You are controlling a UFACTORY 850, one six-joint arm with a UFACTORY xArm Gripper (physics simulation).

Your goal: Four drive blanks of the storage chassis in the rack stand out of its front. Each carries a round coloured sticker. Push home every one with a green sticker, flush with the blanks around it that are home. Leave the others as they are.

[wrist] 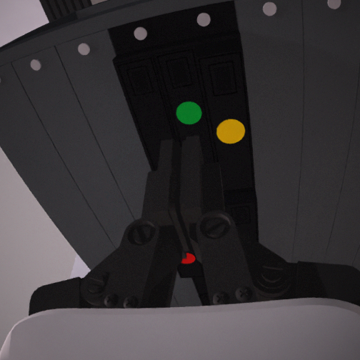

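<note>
A blank with a green sticker [189, 113] is in the middle of the upper row of dark drive blanks. The blank with a yellow sticker [230, 131] is directly to its right. A plain blank [140, 81] is on the left. A red sticker [188, 258] shows partly between the finger links, lower down. My gripper [186, 161] is shut and empty, its tips just below the green sticker in the view. I cannot tell whether they touch the blank. How far the green blank stands out is hard to judge. The fingers hide parts of the lower blanks.
Grey chassis panels [277, 115] [45, 120] flank the dark bay on both sides. A row of round studs [203, 19] runs along the upper edge. Part of another dark blank [240, 213] shows below the yellow-stickered one, right of the fingers.
</note>
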